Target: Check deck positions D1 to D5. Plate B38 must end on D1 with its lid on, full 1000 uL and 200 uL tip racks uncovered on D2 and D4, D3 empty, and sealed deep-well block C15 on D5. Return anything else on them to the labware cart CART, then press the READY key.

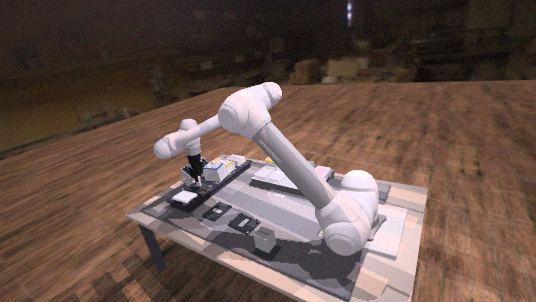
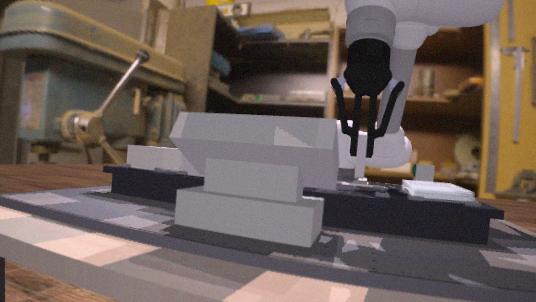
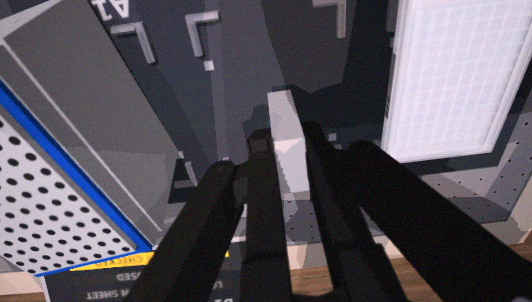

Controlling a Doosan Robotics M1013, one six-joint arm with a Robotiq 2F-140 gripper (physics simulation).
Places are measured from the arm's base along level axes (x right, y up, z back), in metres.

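Pixels of known places: gripper, between the fingertips: (image 1: pixel 199 185) (image 2: pixel 359 177) (image 3: pixel 281 112).
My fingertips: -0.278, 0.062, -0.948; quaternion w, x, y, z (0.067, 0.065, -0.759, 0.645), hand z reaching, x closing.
Observation:
For each thing: its top centre in the pictures, then the offset to it from my fingertips, as dx, dy, dz. "*": a spot on its surface instead.
- white lidded plate, centre of its top: (image 3: pixel 461 90) (image 2: pixel 434 183) (image 1: pixel 184 194) -0.118, +0.002, +0.021
- uncovered blue-rimmed tip rack, centre of its top: (image 1: pixel 212 164) +0.137, +0.084, -0.005
- yellow-rimmed rack, centre of its top: (image 1: pixel 223 162) +0.246, +0.044, -0.047
- pale block, centre of its top: (image 2: pixel 165 147) (image 1: pixel 235 157) +0.369, +0.022, -0.067
- grey slanted console, a spot on its surface: (image 2: pixel 255 152) * +0.084, +0.027, -0.207
- grey box, centre of its top: (image 2: pixel 424 164) (image 1: pixel 263 232) -0.105, +0.034, +0.688
My gripper (image 1: pixel 198 180) (image 2: pixel 361 153) (image 3: pixel 281 112) is shut, with nothing held. A pale grey peg sticks out between its fingers and points down at a bare slot of the dark deck strip (image 1: pixel 211 189) (image 2: pixel 375 208) (image 3: pixel 246 48). A white lidded plate (image 1: pixel 184 196) (image 2: pixel 436 190) (image 3: pixel 428 81) lies on the end slot beside it. On the other side stands an uncovered blue-rimmed tip rack (image 1: pixel 213 170) (image 3: pixel 84 220). Beyond it are a yellow-rimmed rack (image 1: pixel 228 165) and a pale block (image 1: pixel 236 159).
A grey slanted console (image 1: pixel 186 171) (image 2: pixel 255 152) stands close behind the gripper. The cart tray (image 1: pixel 274 175) holds white plates and a pink one (image 1: pixel 322 170). Two black flat holders (image 1: pixel 216 210) (image 1: pixel 243 223) and a grey box (image 1: pixel 264 239) sit near the front edge.

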